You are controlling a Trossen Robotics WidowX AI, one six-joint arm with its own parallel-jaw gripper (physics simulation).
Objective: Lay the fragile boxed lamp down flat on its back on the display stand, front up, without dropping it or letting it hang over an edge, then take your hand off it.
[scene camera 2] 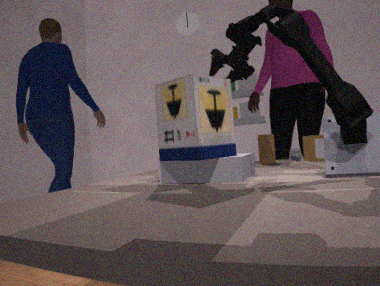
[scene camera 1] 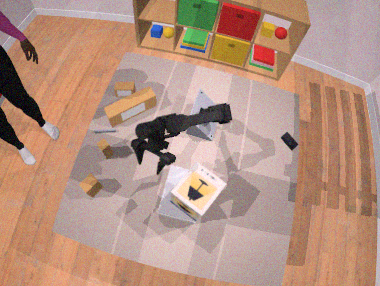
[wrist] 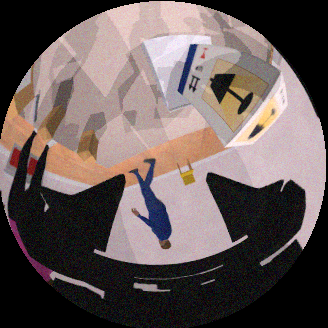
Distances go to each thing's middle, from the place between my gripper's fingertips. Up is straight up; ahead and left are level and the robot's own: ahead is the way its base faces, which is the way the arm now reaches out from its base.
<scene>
Right now my hand is 160 mm to the right of the grey display stand (scene camera 2: pixel 238 168) and 290 mm above it.
</scene>
